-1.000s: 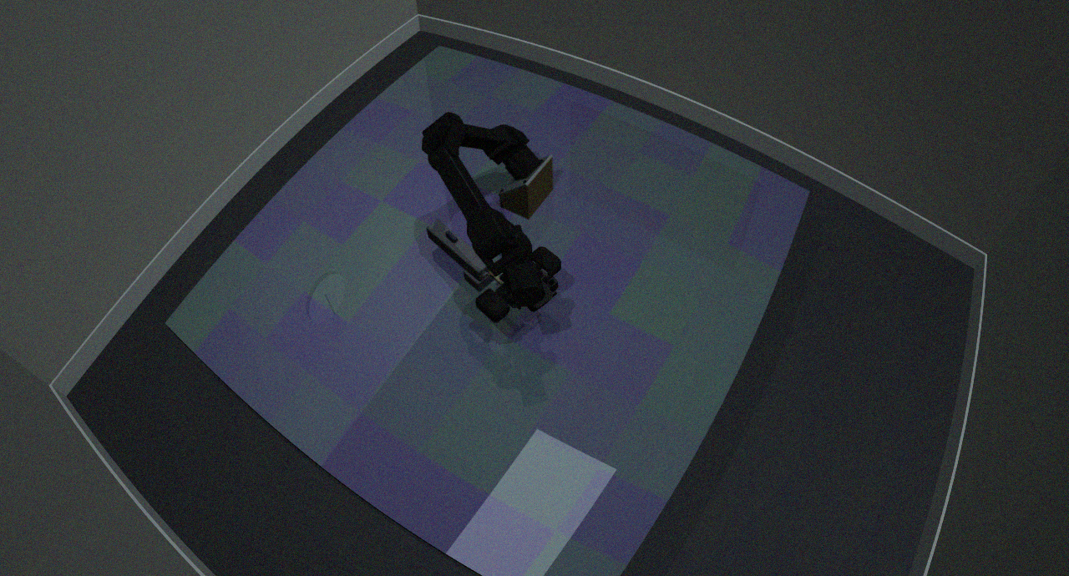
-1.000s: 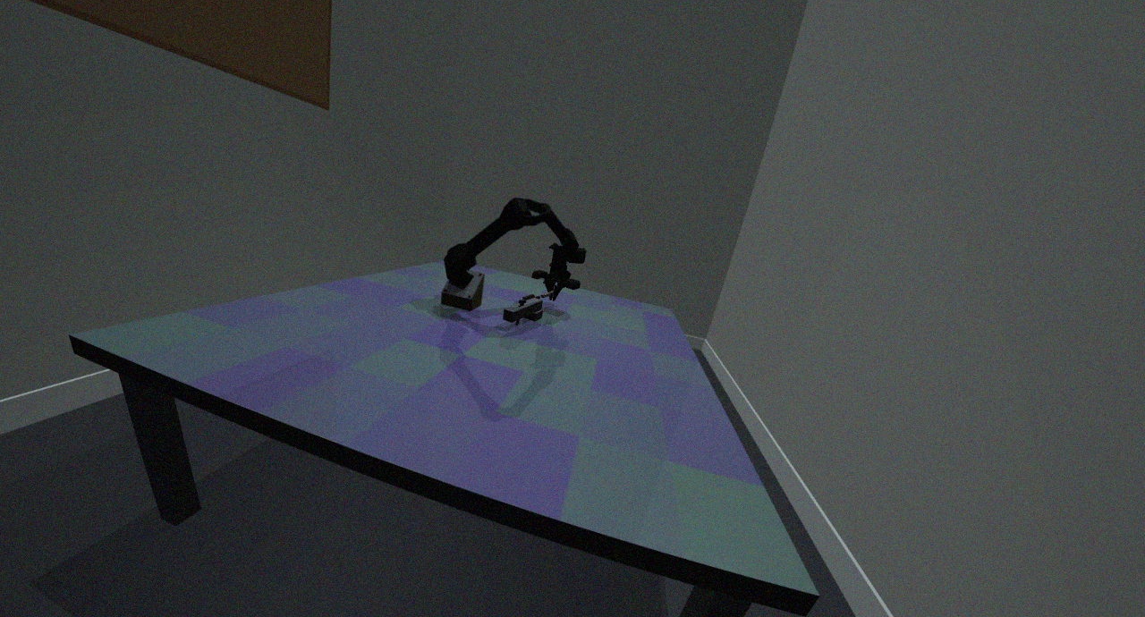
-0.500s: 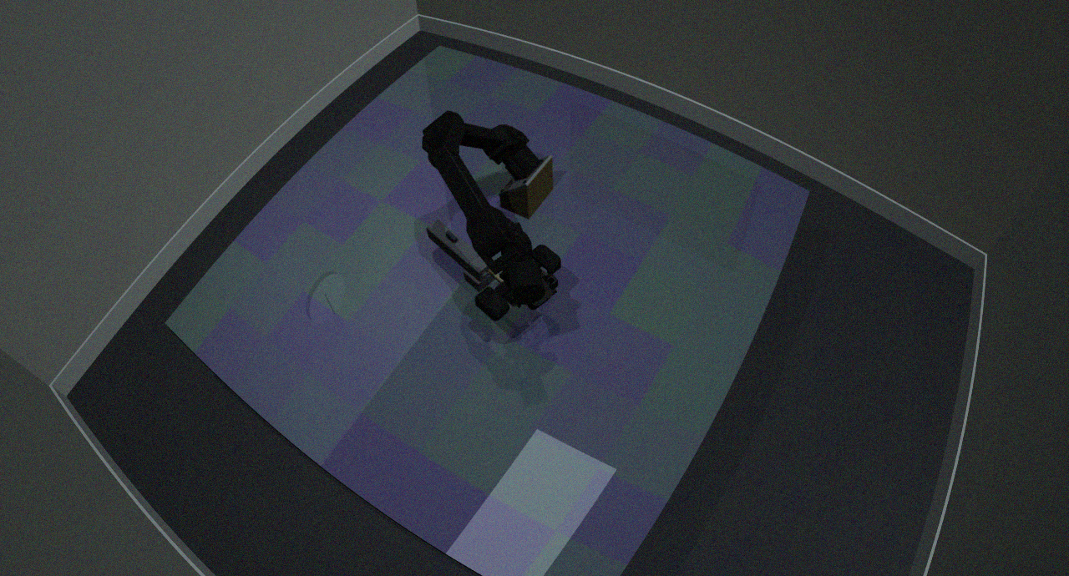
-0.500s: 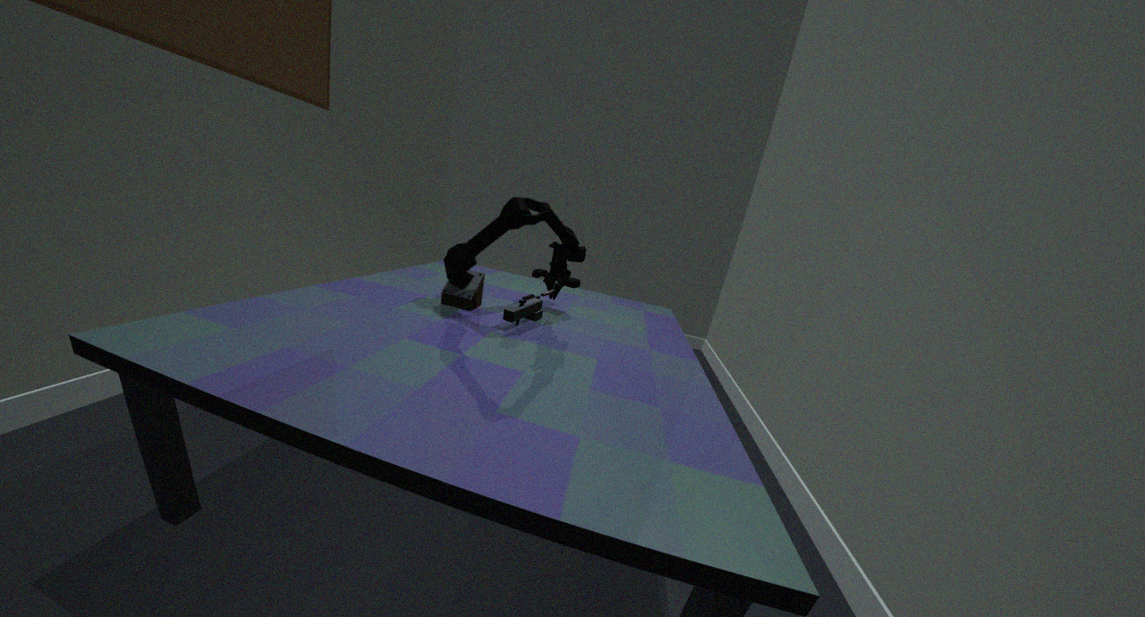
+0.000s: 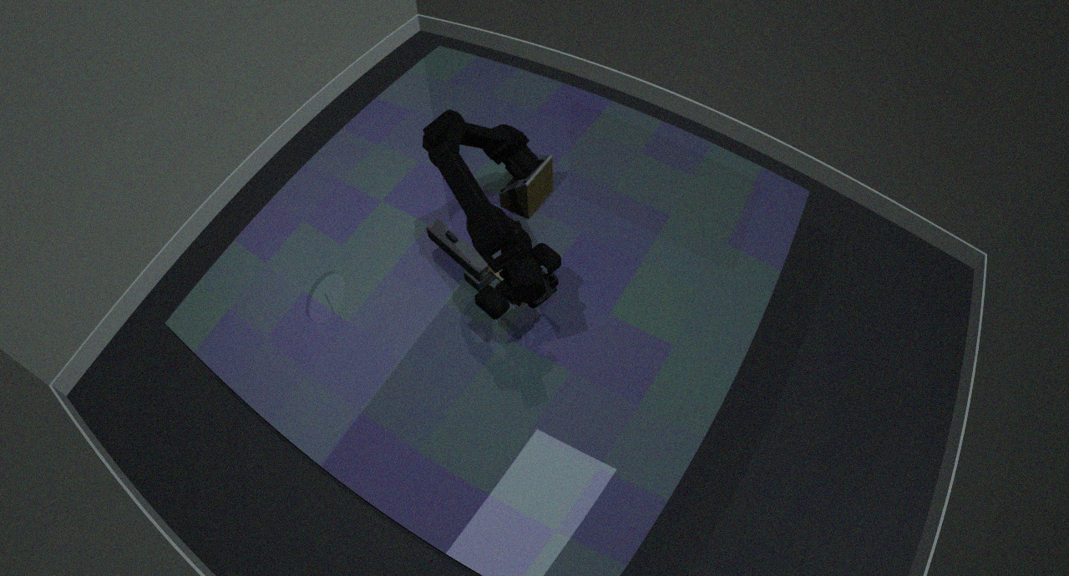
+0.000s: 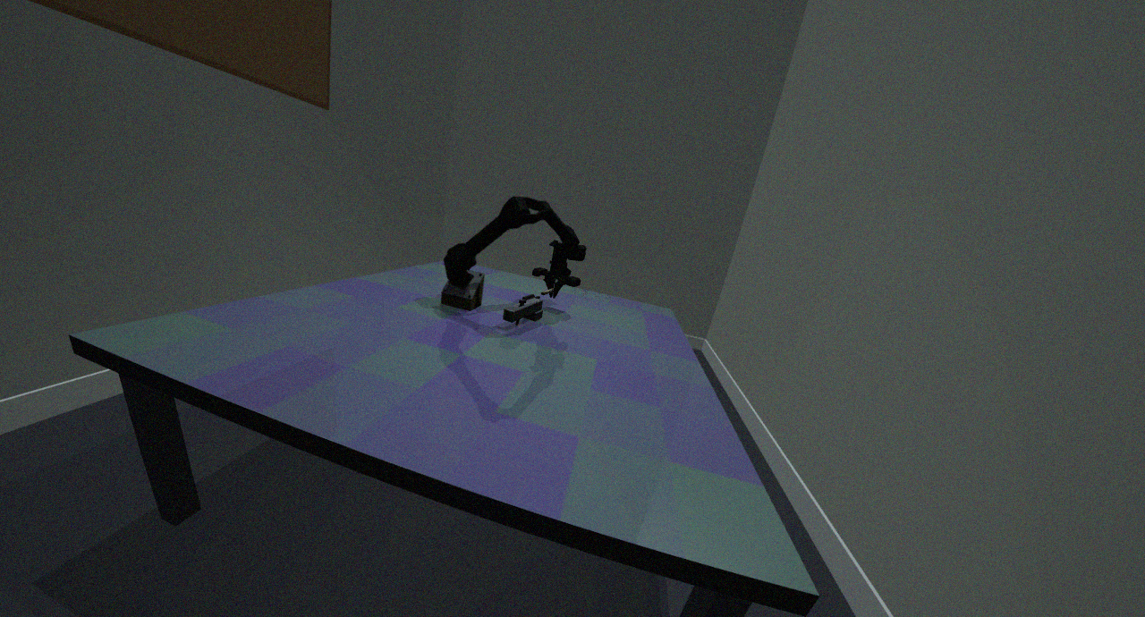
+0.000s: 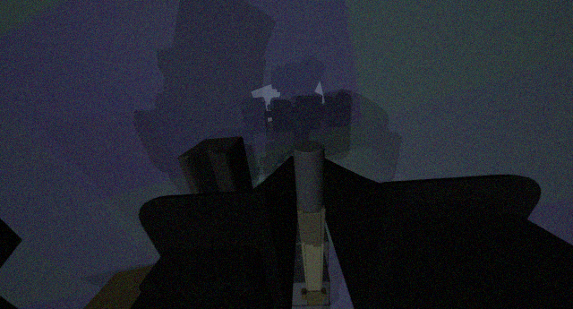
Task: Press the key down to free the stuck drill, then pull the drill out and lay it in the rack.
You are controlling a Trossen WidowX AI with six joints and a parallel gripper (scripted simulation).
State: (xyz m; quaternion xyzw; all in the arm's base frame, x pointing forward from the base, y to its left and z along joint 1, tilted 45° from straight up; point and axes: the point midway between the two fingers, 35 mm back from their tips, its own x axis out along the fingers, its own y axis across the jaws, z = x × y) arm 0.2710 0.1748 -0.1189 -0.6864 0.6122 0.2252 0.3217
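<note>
The drill is 4 cm to the right of my gripper tip and 3 cm above it. Round my gripper tip: dark key (22 cm to the right, 2 cm behind); grey holder block (20 cm to the right, 2 cm behind, 1 cm below).
</note>
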